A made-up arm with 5 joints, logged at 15 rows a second.
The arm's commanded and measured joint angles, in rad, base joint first. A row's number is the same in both.
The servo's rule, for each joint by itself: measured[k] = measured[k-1] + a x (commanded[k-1-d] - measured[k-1]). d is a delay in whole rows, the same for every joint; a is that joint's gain. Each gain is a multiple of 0.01, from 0.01 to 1. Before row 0 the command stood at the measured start. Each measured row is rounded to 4 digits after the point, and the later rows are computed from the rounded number. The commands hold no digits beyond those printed.
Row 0, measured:
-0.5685, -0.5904, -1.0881, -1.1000, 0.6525
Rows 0 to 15, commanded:
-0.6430, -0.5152, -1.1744, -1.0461, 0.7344
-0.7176, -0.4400, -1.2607, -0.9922, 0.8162
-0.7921, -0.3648, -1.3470, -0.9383, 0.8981
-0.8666, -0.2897, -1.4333, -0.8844, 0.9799
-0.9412, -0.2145, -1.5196, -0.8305, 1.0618
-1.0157, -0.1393, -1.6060, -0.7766, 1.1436
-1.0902, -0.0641, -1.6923, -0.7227, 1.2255
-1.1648, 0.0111, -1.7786, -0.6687, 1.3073
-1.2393, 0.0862, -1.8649, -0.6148, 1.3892
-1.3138, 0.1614, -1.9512, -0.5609, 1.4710
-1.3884, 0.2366, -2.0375, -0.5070, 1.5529
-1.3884, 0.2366, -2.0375, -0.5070, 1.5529
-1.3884, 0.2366, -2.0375, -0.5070, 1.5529
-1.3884, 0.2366, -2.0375, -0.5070, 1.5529
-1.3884, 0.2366, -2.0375, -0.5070, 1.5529
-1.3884, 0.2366, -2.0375, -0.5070, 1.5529
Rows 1 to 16, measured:
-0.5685, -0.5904, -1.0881, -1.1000, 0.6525
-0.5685, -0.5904, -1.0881, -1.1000, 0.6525
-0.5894, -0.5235, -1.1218, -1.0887, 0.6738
-0.6253, -0.4492, -1.1760, -1.0684, 0.7108
-0.6720, -0.3741, -1.2427, -1.0411, 0.7595
-0.7265, -0.2990, -1.3170, -1.0082, 0.8168
-0.7866, -0.2238, -1.3960, -0.9709, 0.8805
-0.8507, -0.1486, -1.4779, -0.9301, 0.9489
-0.9178, -0.0734, -1.5615, -0.8865, 1.0208
-0.9870, 0.0018, -1.6462, -0.8408, 1.0953
-1.0576, 0.0769, -1.7315, -0.7933, 1.1717
-1.1293, 0.1521, -1.8172, -0.7445, 1.2495
-1.2018, 0.2273, -1.9031, -0.6946, 1.3284
-1.2540, 0.2356, -1.9555, -0.6552, 1.3868
-1.2916, 0.2365, -1.9875, -0.6241, 1.4300
-1.3187, 0.2366, -2.0070, -0.5995, 1.4620
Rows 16 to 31, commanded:
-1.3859, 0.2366, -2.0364, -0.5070, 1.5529
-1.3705, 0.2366, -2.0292, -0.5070, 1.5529
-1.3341, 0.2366, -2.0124, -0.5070, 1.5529
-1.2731, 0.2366, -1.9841, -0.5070, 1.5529
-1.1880, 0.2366, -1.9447, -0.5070, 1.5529
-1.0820, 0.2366, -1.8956, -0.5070, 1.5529
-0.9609, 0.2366, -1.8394, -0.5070, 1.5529
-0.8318, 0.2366, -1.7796, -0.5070, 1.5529
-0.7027, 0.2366, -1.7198, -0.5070, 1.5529
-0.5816, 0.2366, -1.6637, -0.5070, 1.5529
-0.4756, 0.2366, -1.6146, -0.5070, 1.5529
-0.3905, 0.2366, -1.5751, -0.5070, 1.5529
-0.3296, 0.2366, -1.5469, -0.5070, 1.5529
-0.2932, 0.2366, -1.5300, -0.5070, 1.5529
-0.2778, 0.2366, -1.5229, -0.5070, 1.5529
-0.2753, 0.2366, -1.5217, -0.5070, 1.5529
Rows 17 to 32, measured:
-1.3382, 0.2366, -2.0189, -0.5801, 1.4856
-1.3523, 0.2366, -2.0262, -0.5647, 1.5031
-1.3617, 0.2366, -2.0302, -0.5526, 1.5160
-1.3642, 0.2366, -2.0298, -0.5430, 1.5256
-1.3558, 0.2366, -2.0230, -0.5354, 1.5327
-1.3326, 0.2366, -2.0078, -0.5294, 1.5380
-1.2921, 0.2366, -1.9832, -0.5247, 1.5419
-1.2333, 0.2366, -1.9490, -0.5210, 1.5448
-1.1570, 0.2366, -1.9063, -0.5181, 1.5469
-1.0659, 0.2366, -1.8569, -0.5158, 1.5485
-0.9642, 0.2366, -1.8034, -0.5140, 1.5496
-0.8571, 0.2366, -1.7489, -0.5125, 1.5505
-0.7503, 0.2366, -1.6965, -0.5113, 1.5511
-0.6496, 0.2366, -1.6492, -0.5104, 1.5516
-0.5600, 0.2366, -1.6093, -0.5097, 1.5519
-0.4853, 0.2366, -1.5784, -0.5091, 1.5522

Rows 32 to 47, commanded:
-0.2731, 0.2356, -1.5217, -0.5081, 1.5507
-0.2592, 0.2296, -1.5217, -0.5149, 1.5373
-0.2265, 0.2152, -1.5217, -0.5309, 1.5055
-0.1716, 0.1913, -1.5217, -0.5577, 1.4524
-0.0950, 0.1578, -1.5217, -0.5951, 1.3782
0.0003, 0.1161, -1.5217, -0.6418, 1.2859
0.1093, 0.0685, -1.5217, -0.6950, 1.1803
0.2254, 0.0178, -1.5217, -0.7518, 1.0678
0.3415, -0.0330, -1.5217, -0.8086, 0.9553
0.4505, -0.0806, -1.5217, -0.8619, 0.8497
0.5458, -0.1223, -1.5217, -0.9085, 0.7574
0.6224, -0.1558, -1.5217, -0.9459, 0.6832
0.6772, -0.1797, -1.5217, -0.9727, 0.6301
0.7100, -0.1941, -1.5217, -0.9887, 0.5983
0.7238, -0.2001, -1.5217, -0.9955, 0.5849
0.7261, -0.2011, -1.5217, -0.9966, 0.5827
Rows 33 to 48, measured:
-0.4272, 0.2366, -1.5568, -0.5087, 1.5524
-0.3847, 0.2366, -1.5431, -0.5083, 1.5525
-0.3535, 0.2357, -1.5348, -0.5083, 1.5520
-0.3271, 0.2303, -1.5297, -0.5097, 1.5482
-0.2989, 0.2169, -1.5266, -0.5142, 1.5371
-0.2633, 0.1941, -1.5247, -0.5233, 1.5151
-0.2162, 0.1618, -1.5235, -0.5384, 1.4795
-0.1556, 0.1211, -1.5228, -0.5601, 1.4292
-0.0814, 0.0743, -1.5224, -0.5884, 1.3645
0.0045, 0.0240, -1.5221, -0.6227, 1.2874
0.0989, -0.0267, -1.5219, -0.6617, 1.2011
0.1973, -0.0747, -1.5218, -0.7037, 1.1097
0.2949, -0.1171, -1.5218, -0.7467, 1.0181
0.3866, -0.1515, -1.5218, -0.7885, 0.9310
0.4680, -0.1766, -1.5218, -0.8272, 0.8528
0.5358, -0.1922, -1.5218, -0.8611, 0.7866

